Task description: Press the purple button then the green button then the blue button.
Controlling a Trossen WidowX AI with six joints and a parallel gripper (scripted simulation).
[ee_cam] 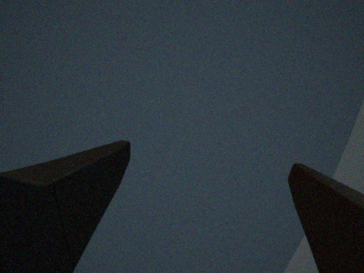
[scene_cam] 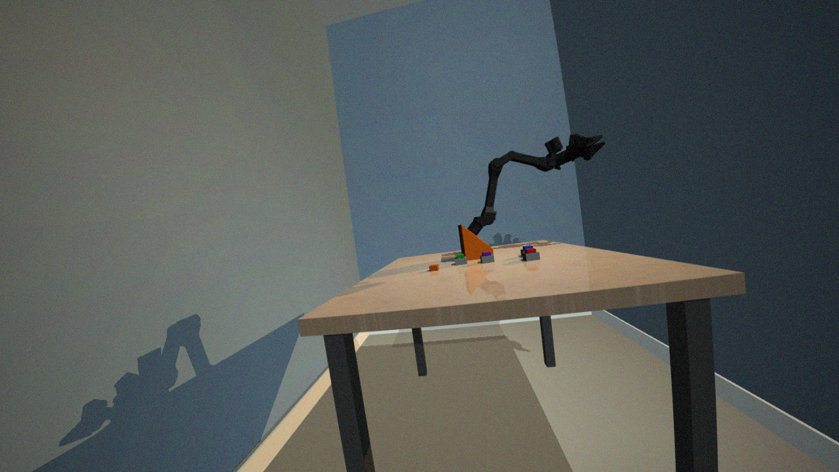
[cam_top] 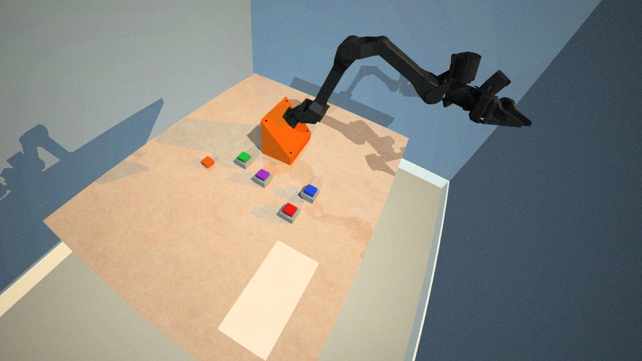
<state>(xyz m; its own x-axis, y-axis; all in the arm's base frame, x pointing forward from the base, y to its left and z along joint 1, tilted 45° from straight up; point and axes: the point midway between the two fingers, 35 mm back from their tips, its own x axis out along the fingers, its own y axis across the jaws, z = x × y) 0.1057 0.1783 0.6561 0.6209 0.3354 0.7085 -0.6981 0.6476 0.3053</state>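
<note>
My gripper tip is now 610 mm to the left of the purple button, 420 mm above it and 80 mm short of it. From my gripper tip the other things lie so: blue button 440 mm to the right, 420 mm below, 70 mm ahead; green button 710 mm to the right, 420 mm below, 30 mm ahead; red button 480 mm to the right, 420 mm below, 170 mm ahead.
</note>
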